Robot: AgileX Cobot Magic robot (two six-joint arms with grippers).
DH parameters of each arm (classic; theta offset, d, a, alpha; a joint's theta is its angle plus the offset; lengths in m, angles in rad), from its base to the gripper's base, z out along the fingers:
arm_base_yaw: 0 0.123 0 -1.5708
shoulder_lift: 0.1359 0 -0.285 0
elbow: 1.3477 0 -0.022 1.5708
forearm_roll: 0 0.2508 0 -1.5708
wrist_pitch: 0 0 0.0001 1.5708
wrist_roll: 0 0.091 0 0
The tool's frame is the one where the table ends.
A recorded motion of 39 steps. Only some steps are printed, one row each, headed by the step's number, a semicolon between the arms.
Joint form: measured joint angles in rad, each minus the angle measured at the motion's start. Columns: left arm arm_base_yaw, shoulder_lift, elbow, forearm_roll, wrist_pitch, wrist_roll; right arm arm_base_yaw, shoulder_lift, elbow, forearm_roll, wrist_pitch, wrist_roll.
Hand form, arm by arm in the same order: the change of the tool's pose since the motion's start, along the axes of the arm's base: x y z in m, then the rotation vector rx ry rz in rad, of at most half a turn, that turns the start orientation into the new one. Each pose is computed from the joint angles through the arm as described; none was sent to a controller.
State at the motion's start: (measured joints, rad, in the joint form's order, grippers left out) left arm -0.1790 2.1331 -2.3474 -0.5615 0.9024 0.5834; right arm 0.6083 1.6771 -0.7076 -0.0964 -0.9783 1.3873
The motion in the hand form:
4: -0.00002 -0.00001 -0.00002 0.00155 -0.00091 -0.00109; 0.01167 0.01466 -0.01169 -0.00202 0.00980 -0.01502
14: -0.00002 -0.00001 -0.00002 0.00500 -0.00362 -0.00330; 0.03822 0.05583 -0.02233 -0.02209 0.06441 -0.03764
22: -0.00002 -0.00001 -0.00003 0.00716 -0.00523 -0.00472; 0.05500 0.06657 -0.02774 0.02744 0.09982 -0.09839
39: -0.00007 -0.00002 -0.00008 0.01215 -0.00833 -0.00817; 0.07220 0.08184 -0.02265 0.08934 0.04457 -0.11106
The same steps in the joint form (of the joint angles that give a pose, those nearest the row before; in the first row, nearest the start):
4: 0.0000 0.0000 0.0000 0.0000 0.0003 0.0021; 0.0257 0.0820 -0.0569 0.0498 -0.0143 -0.0281
14: 0.0000 0.0000 0.0000 0.0000 0.0003 0.0070; 0.0892 0.2204 -0.2492 0.1584 0.0944 -0.0795
22: 0.0000 0.0000 0.0000 0.0000 0.0004 0.0100; 0.0992 0.2874 -0.3361 0.2568 0.1085 -0.0875
39: 0.0000 0.0000 0.0000 0.0000 0.0012 0.0168; 0.1047 0.3558 -0.4480 0.2802 0.0688 -0.0923

